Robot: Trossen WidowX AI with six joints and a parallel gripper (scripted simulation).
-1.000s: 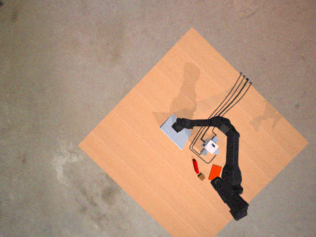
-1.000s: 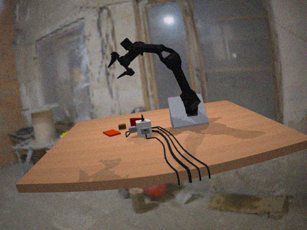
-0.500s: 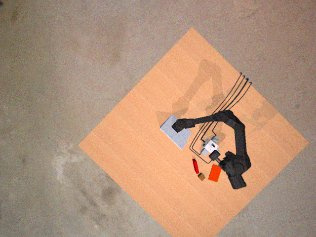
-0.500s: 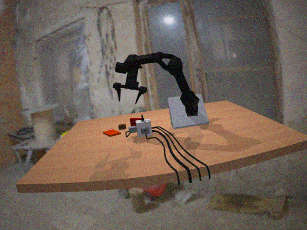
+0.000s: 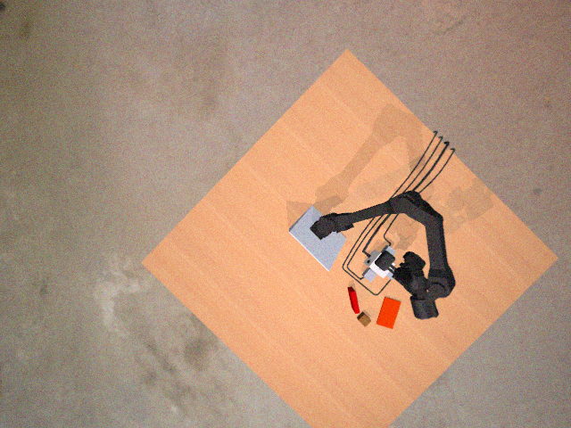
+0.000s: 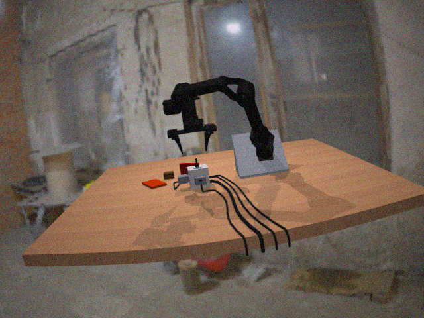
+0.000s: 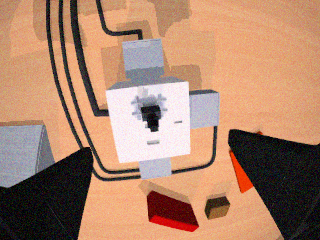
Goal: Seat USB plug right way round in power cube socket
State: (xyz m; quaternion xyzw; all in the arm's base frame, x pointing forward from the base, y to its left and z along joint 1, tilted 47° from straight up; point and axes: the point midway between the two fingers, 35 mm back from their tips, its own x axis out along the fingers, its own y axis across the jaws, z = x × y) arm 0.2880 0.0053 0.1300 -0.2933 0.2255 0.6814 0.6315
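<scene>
Right now the dark USB plug is 10 mm to the left of my gripper tip and 40 mm below it. From my gripper tip the other things lie so: small brown cube: 140 mm ahead, 220 mm to the right, 120 mm below; flat orange plate: 200 mm ahead, 120 mm to the right, 130 mm below; red block: 40 mm ahead, 190 mm to the right, 110 mm below.
</scene>
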